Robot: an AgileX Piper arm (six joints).
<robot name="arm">
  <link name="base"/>
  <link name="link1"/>
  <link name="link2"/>
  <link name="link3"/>
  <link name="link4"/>
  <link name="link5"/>
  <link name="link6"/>
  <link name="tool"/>
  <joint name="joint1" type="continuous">
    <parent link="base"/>
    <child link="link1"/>
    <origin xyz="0 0 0.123"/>
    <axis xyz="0 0 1"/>
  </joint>
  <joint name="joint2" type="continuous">
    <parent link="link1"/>
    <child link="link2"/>
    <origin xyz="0 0 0"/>
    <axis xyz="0 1 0"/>
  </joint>
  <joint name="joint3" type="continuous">
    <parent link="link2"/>
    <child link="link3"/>
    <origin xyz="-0.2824 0 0.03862"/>
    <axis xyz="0 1 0"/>
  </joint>
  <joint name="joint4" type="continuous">
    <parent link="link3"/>
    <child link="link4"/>
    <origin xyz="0.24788 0 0.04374"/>
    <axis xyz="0.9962 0 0.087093"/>
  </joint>
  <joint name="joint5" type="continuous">
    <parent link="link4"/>
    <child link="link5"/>
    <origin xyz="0 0 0"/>
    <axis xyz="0 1 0"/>
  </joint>
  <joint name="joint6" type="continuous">
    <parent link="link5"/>
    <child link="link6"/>
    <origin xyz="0.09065 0 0.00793"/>
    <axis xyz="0.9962 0 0.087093"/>
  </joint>
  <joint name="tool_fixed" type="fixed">
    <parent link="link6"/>
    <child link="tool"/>
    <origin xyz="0 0 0" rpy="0 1.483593 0"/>
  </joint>
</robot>
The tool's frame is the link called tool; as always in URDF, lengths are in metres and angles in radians. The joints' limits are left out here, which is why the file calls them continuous.
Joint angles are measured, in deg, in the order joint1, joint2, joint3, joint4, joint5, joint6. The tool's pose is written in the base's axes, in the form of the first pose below.
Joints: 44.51 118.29 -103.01 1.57 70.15 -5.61
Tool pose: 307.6, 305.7, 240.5, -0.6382, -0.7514, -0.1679, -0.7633, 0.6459, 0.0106
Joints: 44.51 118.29 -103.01 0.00 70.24 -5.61
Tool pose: 309.1, 303.9, 240.5, -0.6315, -0.7579, -0.1639, -0.7664, 0.6421, -0.0161
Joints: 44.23 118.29 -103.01 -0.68 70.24 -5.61
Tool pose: 311.3, 301.6, 240.5, -0.6323, -0.7575, -0.1627, -0.7645, 0.6441, -0.0277
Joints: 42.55 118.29 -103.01 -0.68 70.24 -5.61
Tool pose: 320.0, 292.4, 240.5, -0.6542, -0.7386, -0.1627, -0.7453, 0.6662, -0.0277
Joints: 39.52 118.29 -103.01 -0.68 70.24 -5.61
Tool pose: 335.0, 275.1, 240.5, -0.6923, -0.7030, -0.1627, -0.7090, 0.7047, -0.0277
